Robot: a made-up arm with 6 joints. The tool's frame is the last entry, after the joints.
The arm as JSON. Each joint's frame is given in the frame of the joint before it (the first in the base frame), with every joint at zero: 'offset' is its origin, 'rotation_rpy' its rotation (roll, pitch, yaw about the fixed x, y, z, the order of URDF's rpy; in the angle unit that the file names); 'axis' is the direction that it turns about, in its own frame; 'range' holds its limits. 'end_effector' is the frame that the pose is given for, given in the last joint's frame.
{
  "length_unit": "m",
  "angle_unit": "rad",
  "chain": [
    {
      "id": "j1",
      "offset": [
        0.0,
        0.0,
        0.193
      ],
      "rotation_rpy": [
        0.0,
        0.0,
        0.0
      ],
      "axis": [
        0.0,
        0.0,
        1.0
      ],
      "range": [
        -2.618,
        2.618
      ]
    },
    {
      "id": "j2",
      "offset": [
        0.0,
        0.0,
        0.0
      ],
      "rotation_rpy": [
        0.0,
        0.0,
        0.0
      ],
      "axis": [
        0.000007,
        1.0,
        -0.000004
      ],
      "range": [
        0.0,
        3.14
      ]
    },
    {
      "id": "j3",
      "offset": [
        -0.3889,
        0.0,
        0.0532
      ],
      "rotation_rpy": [
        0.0,
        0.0,
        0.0
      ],
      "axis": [
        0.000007,
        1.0,
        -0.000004
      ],
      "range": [
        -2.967,
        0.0
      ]
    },
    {
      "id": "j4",
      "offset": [
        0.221,
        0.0,
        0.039
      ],
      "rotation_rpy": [
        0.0,
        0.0,
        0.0
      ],
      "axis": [
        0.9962,
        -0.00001,
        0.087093
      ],
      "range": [
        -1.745,
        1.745
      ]
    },
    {
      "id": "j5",
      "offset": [
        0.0,
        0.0,
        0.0
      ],
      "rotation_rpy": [
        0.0,
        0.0,
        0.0
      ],
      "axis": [
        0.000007,
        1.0,
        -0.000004
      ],
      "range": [
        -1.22,
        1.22
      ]
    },
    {
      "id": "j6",
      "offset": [
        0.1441,
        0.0,
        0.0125
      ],
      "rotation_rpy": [
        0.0,
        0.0,
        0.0
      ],
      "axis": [
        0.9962,
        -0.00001,
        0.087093
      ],
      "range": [
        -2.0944,
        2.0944
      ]
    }
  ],
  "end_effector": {
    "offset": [
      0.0,
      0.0,
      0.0
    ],
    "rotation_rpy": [
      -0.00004,
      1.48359,
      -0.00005
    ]
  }
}
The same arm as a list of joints. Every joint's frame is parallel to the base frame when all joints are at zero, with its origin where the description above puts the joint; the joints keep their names.
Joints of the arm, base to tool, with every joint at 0 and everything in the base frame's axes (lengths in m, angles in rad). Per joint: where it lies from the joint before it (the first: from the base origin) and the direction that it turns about. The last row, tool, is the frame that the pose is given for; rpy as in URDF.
j1: axis 0 0 1 origin 0.0000 0.0000 0.1930
j2: axis 0 1 0 origin 0.0000 0.0000 0.0000
j3: axis 0 1 0 origin -0.3889 0.0000 0.0532
j4: axis 0.9962 0 0.0871 origin 0.2210 0.0000 0.0390
j5: axis 0 1 0 origin 0.0000 0.0000 0.0000
j6: axis 0.9962 0 0.0871 origin 0.1441 0.0000 0.0125
tool: origin 0.0000 0.0000 0.0000 rpy 0.0000 1.4836 -0.0001
Joint limits (rad, base to tool): -2.6180..2.6180 0.0000..3.1400 -2.9670..0.0000 -1.7450..1.7450 -1.2200..1.2200 -2.0944..2.0944

